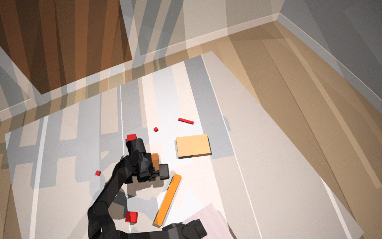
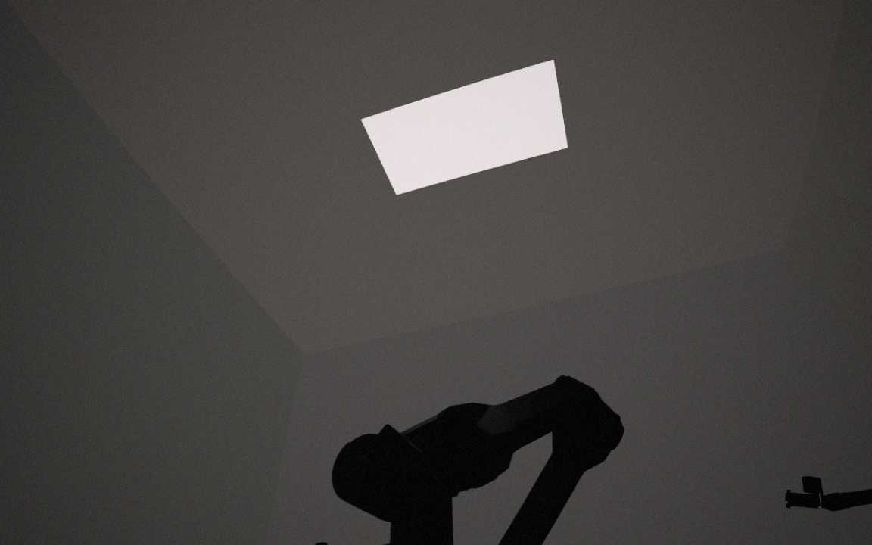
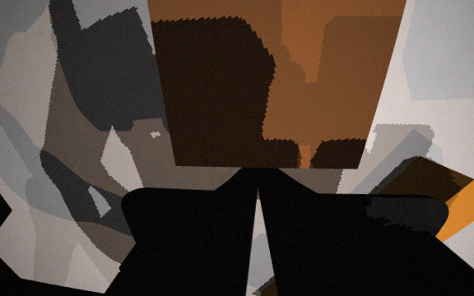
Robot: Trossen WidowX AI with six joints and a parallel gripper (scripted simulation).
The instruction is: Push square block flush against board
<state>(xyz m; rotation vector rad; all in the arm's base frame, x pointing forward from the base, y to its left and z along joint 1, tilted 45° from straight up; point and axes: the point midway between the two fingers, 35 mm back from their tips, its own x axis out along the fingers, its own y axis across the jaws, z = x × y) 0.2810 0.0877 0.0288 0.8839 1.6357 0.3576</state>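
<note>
The square orange block lies 5 cm ahead of my gripper tip, 2 cm to the right of it and 1 cm above it. From my gripper tip the other things lie so: long orange bar (12 cm behind, 4 cm to the right, 1 cm above); then thin red bar (29 cm to the right, 19 cm ahead); then tan board (25 cm to the right, 4 cm ahead, 1 cm above).
</note>
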